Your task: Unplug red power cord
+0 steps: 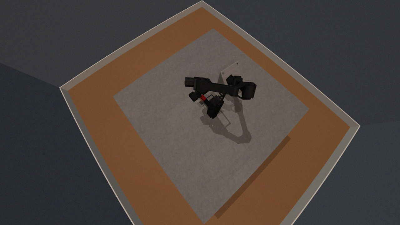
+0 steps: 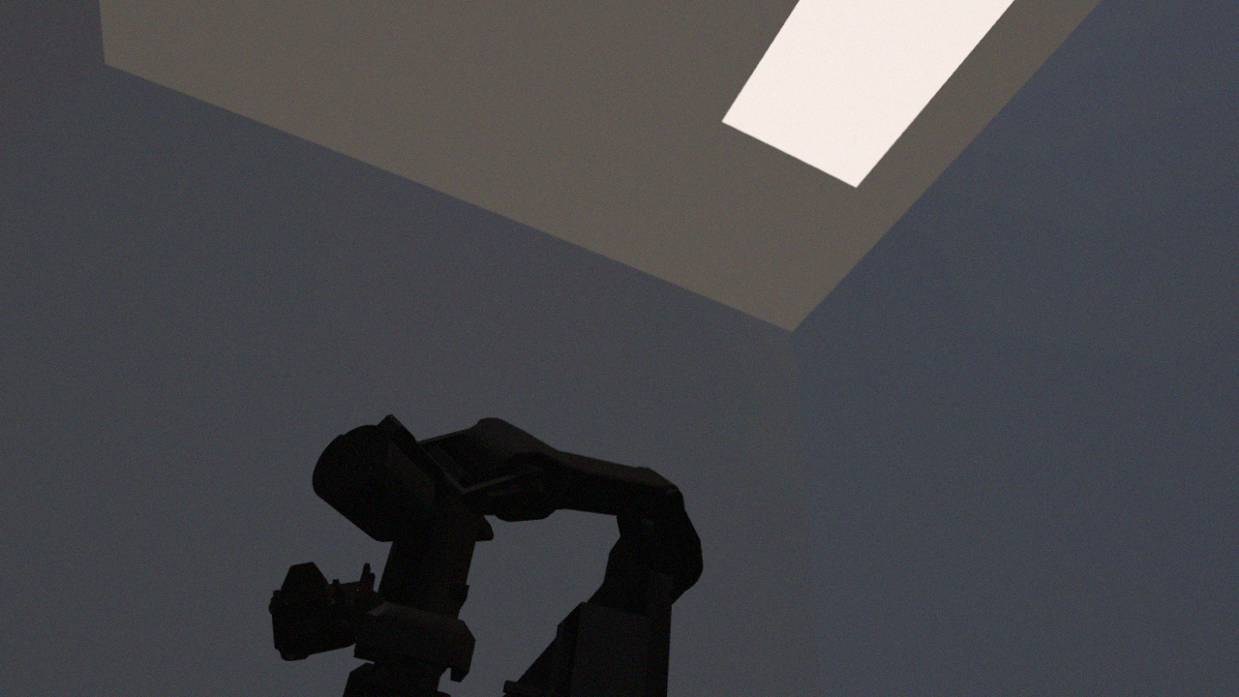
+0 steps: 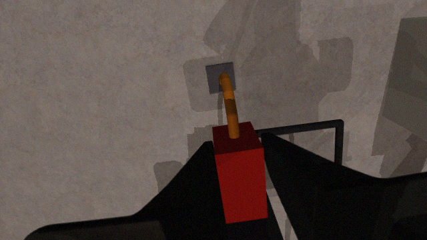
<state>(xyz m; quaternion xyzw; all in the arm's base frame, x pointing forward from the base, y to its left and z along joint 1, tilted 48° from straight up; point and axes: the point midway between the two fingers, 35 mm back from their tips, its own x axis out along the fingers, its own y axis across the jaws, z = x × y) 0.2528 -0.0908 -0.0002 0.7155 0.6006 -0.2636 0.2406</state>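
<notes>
The red plug is 4 cm to the left of my gripper tip.
</notes>
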